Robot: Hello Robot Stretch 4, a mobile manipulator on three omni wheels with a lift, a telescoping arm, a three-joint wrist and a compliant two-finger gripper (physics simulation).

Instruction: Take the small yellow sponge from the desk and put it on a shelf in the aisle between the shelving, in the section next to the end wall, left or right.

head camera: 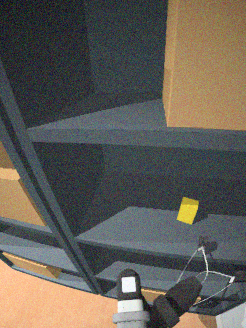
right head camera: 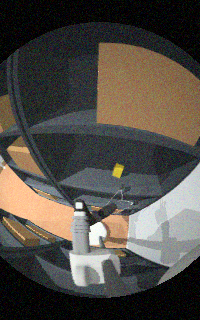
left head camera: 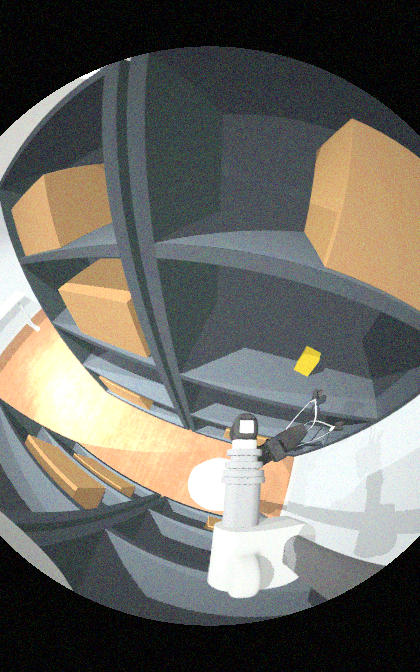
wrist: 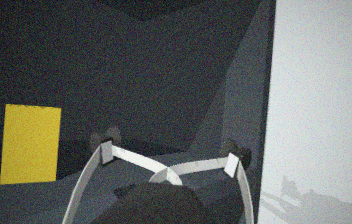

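Seen in the pictures: gripper, fingertip midpoint: (head camera: 225, 252) (right head camera: 131, 191) (left head camera: 332, 405) (wrist: 171, 145); robot's base, link origin: (right head camera: 92, 231) (left head camera: 216, 482).
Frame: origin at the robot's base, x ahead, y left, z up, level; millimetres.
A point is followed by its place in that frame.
The small yellow sponge (head camera: 188, 210) @[x 449, y -254, z 1042 mm] (left head camera: 307, 361) @[x 451, y -251, z 1036 mm] (right head camera: 118, 170) @[x 446, y -259, z 1044 mm] (wrist: 31, 144) @[x 450, y -252, z 1013 mm] stands upright on a dark shelf board (head camera: 125, 225) @[x 460, y -3, z 963 mm] (left head camera: 240, 367) @[x 463, y -13, z 963 mm] (right head camera: 90, 180) @[x 427, y -56, z 963 mm], in the section beside the white end wall (left head camera: 390, 460) @[x 19, y -612, z 988 mm] (wrist: 310, 100) @[x 121, y -637, z 1122 mm]. My gripper (head camera: 220, 261) (left head camera: 327, 411) @[x 276, y -312, z 1033 mm] (right head camera: 129, 196) (wrist: 171, 145) @[x 276, y -312, z 1033 mm] is open, with its fingers apart and empty. It is at the front of that section, to the right of the sponge and apart from it. In the wrist view the sponge is left of both fingertips.
A large cardboard box (head camera: 210, 65) @[x 349, y -152, z 1525 mm] (left head camera: 375, 210) @[x 349, y -153, z 1548 mm] (right head camera: 145, 90) @[x 331, y -225, z 1546 mm] sits on the shelf above. A dark upright (head camera: 62, 220) @[x 420, y 221, z 1078 mm] bounds the section on the left. More boxes (left head camera: 80, 210) @[x 652, y 572, z 1515 mm] stand in the neighbouring section. Opposite shelving (left head camera: 125, 565) @[x -295, y 277, z 963 mm] lies across the orange floor (left head camera: 150, 445) @[x 241, y 568, z -28 mm].
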